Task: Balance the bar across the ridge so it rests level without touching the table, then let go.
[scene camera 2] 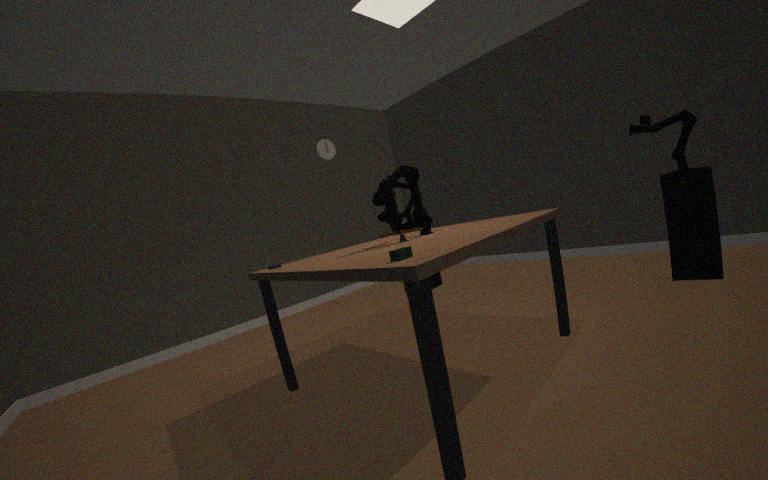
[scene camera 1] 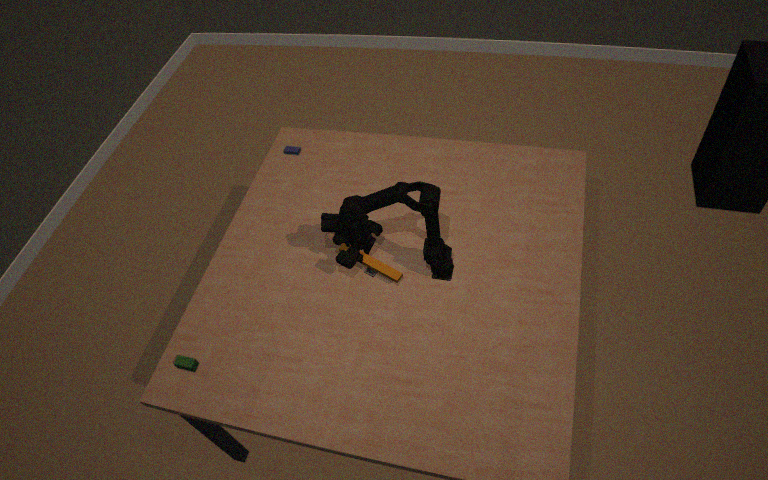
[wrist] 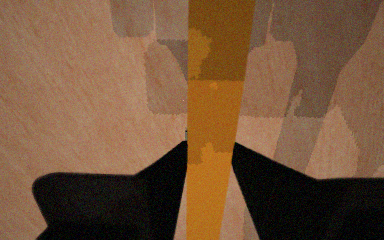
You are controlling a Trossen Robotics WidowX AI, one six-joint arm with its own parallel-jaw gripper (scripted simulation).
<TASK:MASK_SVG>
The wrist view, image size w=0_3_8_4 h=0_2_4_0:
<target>my gripper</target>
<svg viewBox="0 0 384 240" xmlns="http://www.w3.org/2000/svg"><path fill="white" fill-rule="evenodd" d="M235 142L231 162L233 171L260 240L384 240L384 177L316 179ZM187 141L182 141L156 162L134 175L55 172L38 177L32 185L32 194L48 227L35 240L173 240L187 173Z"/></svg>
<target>orange bar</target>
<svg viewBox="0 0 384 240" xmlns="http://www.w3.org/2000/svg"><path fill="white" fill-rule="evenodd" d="M256 0L189 0L186 240L219 240L245 82L246 63Z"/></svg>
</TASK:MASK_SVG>
